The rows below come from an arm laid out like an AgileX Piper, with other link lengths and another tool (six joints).
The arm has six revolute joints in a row. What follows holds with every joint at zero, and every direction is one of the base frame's. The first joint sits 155 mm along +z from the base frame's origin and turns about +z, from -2.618 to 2.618 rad. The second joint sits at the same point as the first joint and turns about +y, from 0 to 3.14 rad. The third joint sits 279.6 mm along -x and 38.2 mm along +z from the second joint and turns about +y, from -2.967 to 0 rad. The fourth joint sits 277.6 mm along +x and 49 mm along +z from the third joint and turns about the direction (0.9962, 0, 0.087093), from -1.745 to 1.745 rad. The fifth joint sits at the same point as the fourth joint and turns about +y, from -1.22 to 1.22 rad. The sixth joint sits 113.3 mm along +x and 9.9 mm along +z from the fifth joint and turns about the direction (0.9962, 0, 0.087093), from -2.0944 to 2.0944 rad. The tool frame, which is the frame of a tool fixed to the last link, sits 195 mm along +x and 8 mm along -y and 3 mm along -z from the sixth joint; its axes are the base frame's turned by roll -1.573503, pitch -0.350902 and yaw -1.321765 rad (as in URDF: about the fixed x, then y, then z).
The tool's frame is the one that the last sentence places.
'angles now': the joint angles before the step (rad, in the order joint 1, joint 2, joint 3, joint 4, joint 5, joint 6). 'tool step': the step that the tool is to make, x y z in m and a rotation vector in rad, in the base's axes. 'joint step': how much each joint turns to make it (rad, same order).
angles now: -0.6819 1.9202 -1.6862 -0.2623 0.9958 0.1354
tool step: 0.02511 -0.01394 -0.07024 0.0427 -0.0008 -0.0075
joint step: -0.0081 0.1738 -0.0358 0.0178 -0.1099 0.0253
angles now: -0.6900 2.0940 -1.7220 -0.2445 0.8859 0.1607
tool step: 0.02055 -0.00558 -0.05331 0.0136 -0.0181 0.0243
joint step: 0.0000 0.1153 -0.0010 0.0138 -0.1234 -0.0018
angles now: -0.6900 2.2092 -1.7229 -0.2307 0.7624 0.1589
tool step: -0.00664 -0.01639 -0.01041 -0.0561 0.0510 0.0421
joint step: 0.0000 0.0325 -0.0009 -0.0861 -0.0291 -0.0002
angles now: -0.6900 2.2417 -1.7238 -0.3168 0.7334 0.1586
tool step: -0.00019 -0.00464 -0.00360 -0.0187 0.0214 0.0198
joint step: 0.0042 0.0167 -0.0099 -0.0303 -0.0028 -0.0023
